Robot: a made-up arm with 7 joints.
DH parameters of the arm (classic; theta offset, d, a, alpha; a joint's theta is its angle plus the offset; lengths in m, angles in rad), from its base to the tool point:
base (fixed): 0 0.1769 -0.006 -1.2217
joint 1: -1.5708 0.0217 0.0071 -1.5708
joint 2: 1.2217 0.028 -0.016 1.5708
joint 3: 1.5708 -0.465 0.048 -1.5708
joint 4: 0 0.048 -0.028 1.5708
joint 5: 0 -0.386 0.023 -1.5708
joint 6: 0 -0.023 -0.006 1.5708
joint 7: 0.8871 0 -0.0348 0
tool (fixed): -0.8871 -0.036 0 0
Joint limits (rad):
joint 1: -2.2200..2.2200
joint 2: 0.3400..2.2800
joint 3: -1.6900..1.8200
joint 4: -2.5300..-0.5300
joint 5: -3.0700..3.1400
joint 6: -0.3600..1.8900
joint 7: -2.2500..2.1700
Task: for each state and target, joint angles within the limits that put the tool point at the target. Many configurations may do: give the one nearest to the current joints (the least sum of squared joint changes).
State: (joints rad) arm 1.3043 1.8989 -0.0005 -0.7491 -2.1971 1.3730 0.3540
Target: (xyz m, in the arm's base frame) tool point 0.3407 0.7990 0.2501
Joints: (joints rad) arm 1.3662 2.1424 0.0303 -0.7016 -2.1934 1.2675 0.4471
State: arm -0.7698 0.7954 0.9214 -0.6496 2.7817 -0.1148 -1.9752
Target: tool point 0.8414 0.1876 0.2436
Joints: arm -1.2268 0.3400 0.4458 -0.7264 2.7926 -0.0608 -1.9756
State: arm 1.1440 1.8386 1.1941 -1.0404 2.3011 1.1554 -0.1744
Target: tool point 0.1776 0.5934 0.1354
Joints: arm 1.4318 1.4610 0.8254 -1.6760 2.2283 1.2011 -0.2096
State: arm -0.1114 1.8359 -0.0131 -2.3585 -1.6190 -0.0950 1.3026
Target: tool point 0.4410 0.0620 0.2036
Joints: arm -0.5584 1.1410 -0.4358 -2.4203 -1.5835 -0.0759 1.3159
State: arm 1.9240 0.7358 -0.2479 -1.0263 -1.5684 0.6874 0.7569
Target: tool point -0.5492 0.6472 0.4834
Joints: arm 2.1815 1.2439 -0.0804 -0.6409 -1.6001 0.6870 0.7517
